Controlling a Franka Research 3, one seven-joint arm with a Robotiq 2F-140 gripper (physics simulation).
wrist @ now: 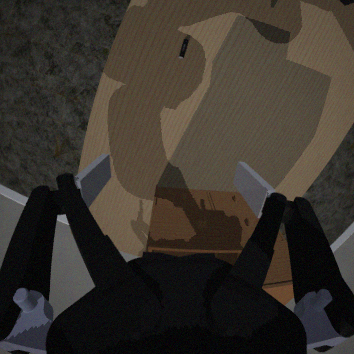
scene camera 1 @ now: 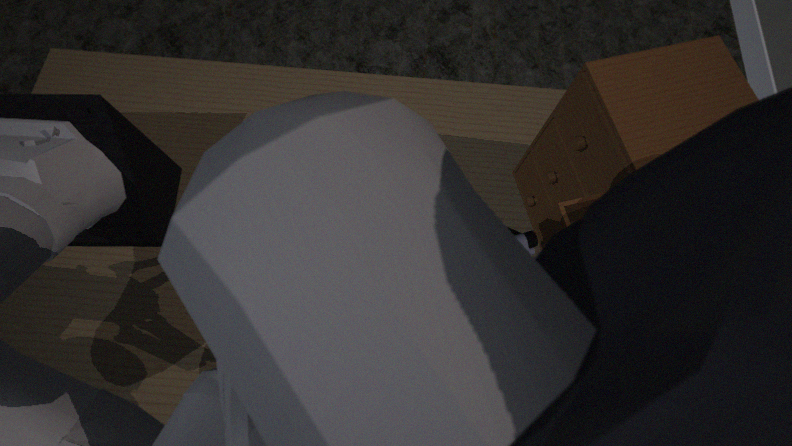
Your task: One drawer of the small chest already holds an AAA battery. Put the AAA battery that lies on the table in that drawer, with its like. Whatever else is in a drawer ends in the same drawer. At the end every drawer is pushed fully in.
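Note:
The small dark AAA battery (wrist: 184, 48) lies on the table (wrist: 140, 75) (scene camera 1: 310, 88), far from the fingers in the wrist view; the arm hides it in the scene view. The small brown wooden chest (scene camera 1: 665, 99) (wrist: 279, 270) stands at the right in the scene view. One drawer (scene camera 1: 570, 202) (wrist: 192, 250) stands open; its inside is mostly hidden, and no battery shows in it. Three round knobs show on the other, closed fronts. My gripper (wrist: 173, 168) is wide open and empty, over the chest's front side; one fingertip shows near the chest in the scene view.
My big grey arm link (scene camera 1: 343, 232) covers the middle of the scene view, and the dark wrist part (scene camera 1: 692, 249) covers the chest's near side. The black robot base plate (scene camera 1: 149, 188) is at the left. Arm shadows cross the table.

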